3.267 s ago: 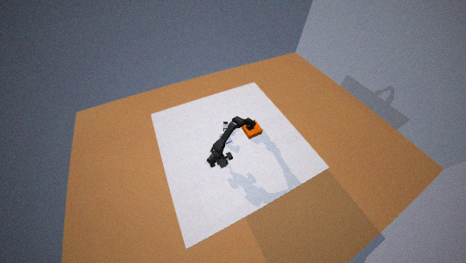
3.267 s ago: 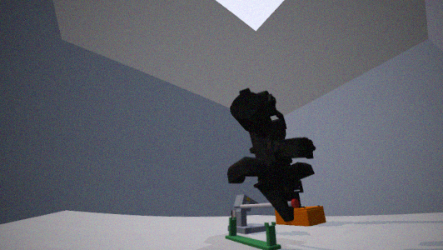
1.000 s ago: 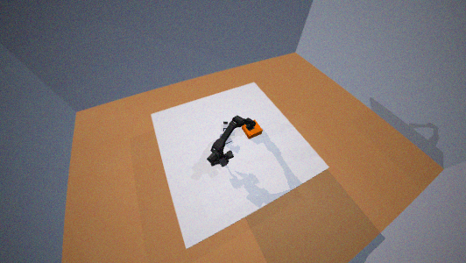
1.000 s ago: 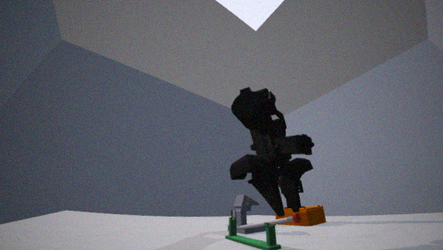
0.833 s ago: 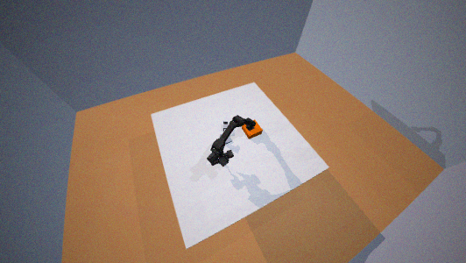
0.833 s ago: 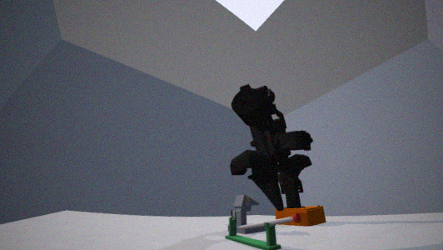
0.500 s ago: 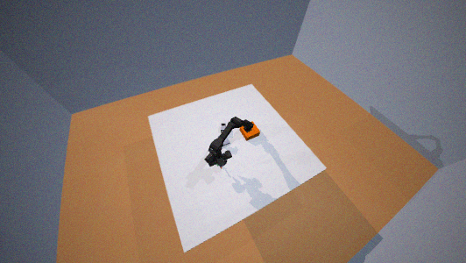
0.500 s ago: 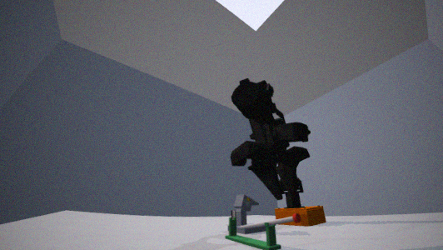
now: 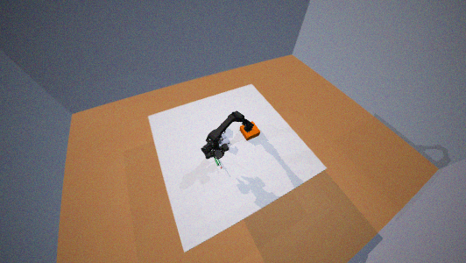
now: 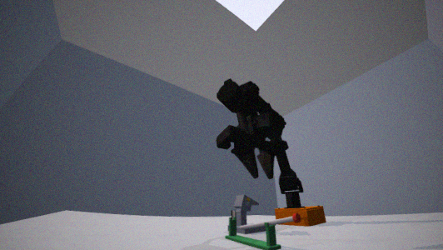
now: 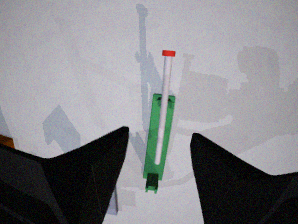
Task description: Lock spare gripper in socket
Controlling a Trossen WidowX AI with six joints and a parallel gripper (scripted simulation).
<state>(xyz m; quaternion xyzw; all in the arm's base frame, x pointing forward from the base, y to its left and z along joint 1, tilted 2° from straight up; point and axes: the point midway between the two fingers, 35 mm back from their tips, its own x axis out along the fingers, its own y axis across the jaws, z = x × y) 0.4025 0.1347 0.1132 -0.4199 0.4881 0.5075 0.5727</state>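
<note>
My gripper tip is now 10 cm above the green cradle, 5 cm to the left of it and 1 cm past it. The rest, counted from my gripper tip: grey mount (17 cm to the right, 13 cm behind, 8 cm below); then spare gripper (28 cm to the right, 21 cm behind, 10 cm below).
</note>
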